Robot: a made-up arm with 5 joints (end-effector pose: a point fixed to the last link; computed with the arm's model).
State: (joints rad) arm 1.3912 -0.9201 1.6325 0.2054 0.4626
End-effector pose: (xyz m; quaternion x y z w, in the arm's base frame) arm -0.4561 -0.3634 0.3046 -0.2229 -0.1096 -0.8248 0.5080
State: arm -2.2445 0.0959 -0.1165 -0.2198 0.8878
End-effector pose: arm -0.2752 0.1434 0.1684 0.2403 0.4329 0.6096 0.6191
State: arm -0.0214 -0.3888 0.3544 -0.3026 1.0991
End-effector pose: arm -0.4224 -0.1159 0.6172 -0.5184 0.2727 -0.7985 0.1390
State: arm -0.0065 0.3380 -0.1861 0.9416 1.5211
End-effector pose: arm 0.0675 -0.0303 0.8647 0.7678 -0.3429 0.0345 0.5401
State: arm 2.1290 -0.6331 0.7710 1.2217 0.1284
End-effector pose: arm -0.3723 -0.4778 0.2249 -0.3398 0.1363 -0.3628 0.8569
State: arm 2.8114 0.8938 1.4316 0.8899 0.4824
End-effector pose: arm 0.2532 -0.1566 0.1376 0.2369 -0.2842 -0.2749 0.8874
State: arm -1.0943 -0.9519 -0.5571 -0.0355 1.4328
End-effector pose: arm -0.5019 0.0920 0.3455 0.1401 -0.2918 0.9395 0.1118
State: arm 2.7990 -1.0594 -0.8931 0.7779 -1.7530
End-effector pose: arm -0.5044 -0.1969 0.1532 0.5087 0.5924 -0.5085 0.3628
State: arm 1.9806 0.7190 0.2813 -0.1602 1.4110
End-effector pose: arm -0.0523 -0.4010 0.2550 -0.6404 0.4923 0.1205 0.5771
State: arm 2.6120 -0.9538 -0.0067 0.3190 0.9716
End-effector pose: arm -0.5634 -0.1893 0.2827 -0.0733 0.8606 0.1386 0.4845
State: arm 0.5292 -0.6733 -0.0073 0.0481 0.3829
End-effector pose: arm -0.4861 -0.1721 0.5990 -0.4626 0.3114 -0.7693 0.3118
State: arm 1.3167 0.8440 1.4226 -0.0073 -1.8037
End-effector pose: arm 0.1097 -0.3580 0.3603 0.7095 -0.3596 -0.0940 0.5988
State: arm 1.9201 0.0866 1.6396 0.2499 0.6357
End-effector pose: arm -0.0867 -0.4071 0.1292 -0.0634 0.0122 -0.4809 0.8744
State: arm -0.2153 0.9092 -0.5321 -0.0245 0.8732
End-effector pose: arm 0.0740 0.0956 0.6741 0.7591 -0.3246 0.3100 0.4715
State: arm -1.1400 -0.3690 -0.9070 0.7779 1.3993
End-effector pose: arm -0.2785 0.3767 0.5522 0.2550 -0.5339 0.5750 0.5651
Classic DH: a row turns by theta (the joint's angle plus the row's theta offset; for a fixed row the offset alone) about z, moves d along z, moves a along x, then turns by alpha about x. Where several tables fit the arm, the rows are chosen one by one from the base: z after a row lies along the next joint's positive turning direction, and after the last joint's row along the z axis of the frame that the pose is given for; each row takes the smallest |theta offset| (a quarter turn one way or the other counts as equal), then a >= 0, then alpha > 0; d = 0 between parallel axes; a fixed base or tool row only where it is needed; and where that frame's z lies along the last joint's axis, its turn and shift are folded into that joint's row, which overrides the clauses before.
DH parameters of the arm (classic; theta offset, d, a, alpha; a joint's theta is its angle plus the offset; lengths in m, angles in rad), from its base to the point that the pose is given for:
base (fixed): -1.5708 0.41 0.08 -1.5708
joint 1: 1.5708 -0.15 0.01 -1.5708
joint 2: -1.5119 -0.0106 0.0176 1.5574
joint 3: 0 0.2643 0.0469 -1.5574
joint 4: -0.0135 0.0655 -0.1984 -1.415
joint 5: 1.1769 -0.1044 0.0273 1.424
tool (fixed): -1.3114 -0.0184 0 0

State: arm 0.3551 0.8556 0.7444 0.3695 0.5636
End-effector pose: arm 0.1425 -0.2619 0.6928 -0.9113 0.0158 -0.0133 0.4113
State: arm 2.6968 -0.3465 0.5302 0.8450 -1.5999
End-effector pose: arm -0.2724 -0.2991 0.0369 0.6179 -0.1386 -0.4742 0.6116
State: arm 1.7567 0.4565 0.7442 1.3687 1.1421
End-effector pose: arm 0.1586 -0.4924 0.4259 -0.8107 -0.1664 -0.0771 0.5560
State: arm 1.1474 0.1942 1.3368 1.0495 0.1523
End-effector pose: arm -0.0171 -0.4959 0.6258 -0.5511 -0.4054 -0.1721 0.7087
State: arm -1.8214 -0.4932 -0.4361 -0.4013 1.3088
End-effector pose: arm -0.3986 0.0528 0.2493 0.0823 0.2077 0.9460 0.2347
